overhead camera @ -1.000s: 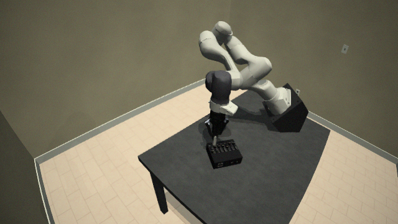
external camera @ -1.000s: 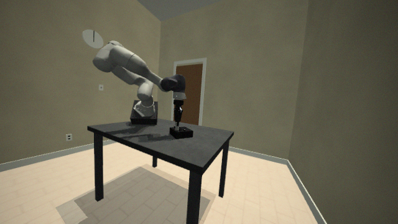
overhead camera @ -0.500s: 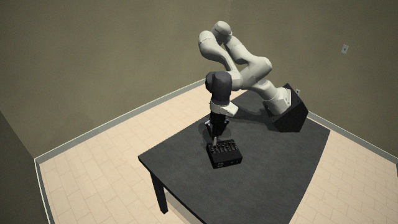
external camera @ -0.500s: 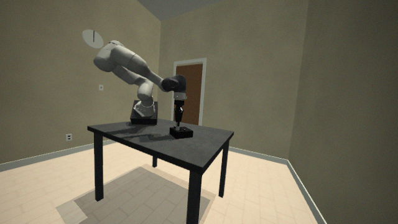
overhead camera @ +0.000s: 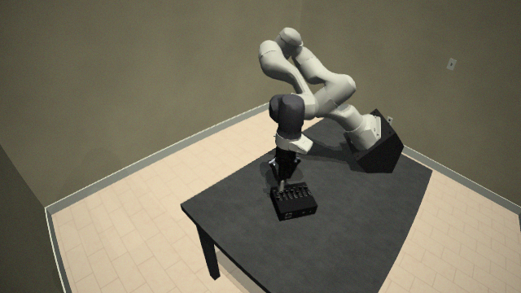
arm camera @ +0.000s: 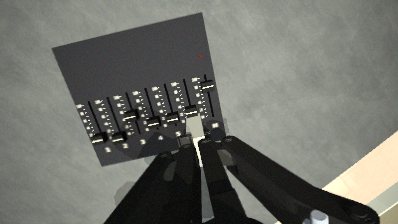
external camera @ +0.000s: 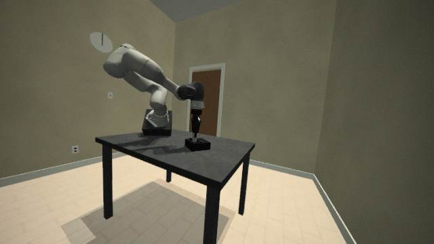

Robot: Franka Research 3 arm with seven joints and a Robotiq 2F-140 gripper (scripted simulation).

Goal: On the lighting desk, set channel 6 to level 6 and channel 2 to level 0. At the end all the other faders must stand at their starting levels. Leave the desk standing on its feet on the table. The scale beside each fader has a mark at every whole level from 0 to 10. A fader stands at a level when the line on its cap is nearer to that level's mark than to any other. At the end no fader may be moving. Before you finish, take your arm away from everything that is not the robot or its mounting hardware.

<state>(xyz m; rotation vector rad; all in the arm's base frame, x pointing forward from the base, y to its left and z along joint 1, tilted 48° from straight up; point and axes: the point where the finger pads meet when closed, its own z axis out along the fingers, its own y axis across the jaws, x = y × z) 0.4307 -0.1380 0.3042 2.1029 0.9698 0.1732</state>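
My gripper is now 5 cm past the channel 2 cap, 7 cm to the right of it and 3 cm above it. Round my hand: channel 1 cap 6 cm behind, 9 cm to the left, 3 cm below; then channel 6 cap 1 cm ahead, 1 cm to the left, 3 cm below.
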